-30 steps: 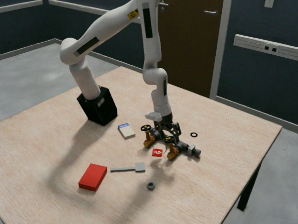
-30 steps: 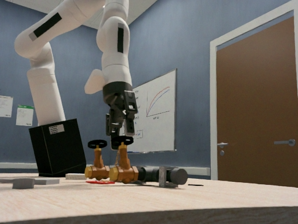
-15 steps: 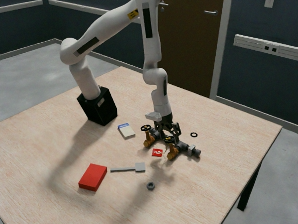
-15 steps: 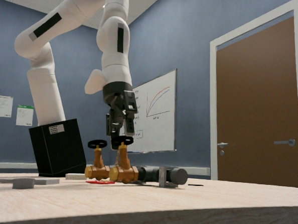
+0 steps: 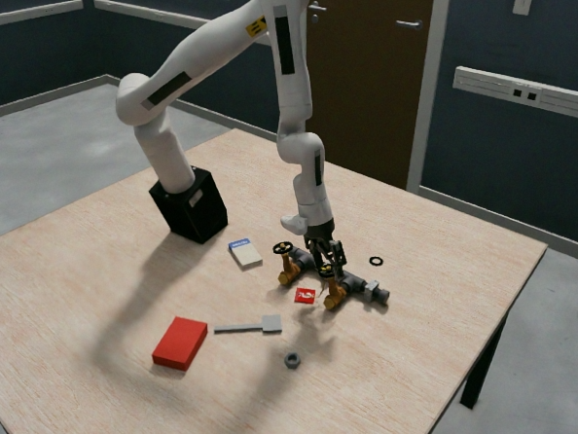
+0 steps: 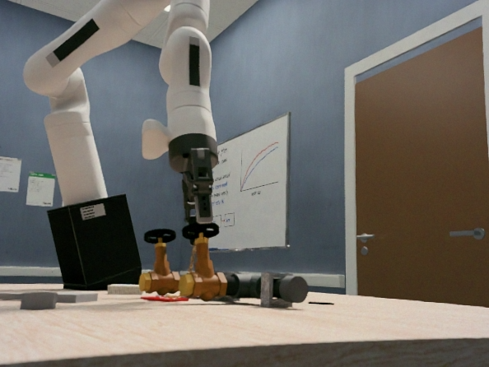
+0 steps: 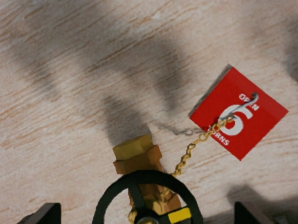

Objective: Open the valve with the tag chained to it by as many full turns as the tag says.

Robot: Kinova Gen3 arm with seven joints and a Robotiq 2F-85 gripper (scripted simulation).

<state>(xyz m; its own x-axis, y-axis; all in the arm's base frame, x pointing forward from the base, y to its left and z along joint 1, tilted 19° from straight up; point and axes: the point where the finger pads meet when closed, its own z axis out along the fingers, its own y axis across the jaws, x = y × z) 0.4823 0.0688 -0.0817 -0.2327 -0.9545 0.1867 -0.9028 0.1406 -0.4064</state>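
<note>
My gripper is now 10 cm above the red tag, 6 cm past it and 3 cm to the left of it. From my hand the other things lie so: red block: 35 cm to the right, 13 cm behind, 8 cm below; then white card box: 29 cm behind, 9 cm below, 3 cm to the right; then grey t-shaped tool: 19 cm to the right, 9 cm below, 6 cm behind.
</note>
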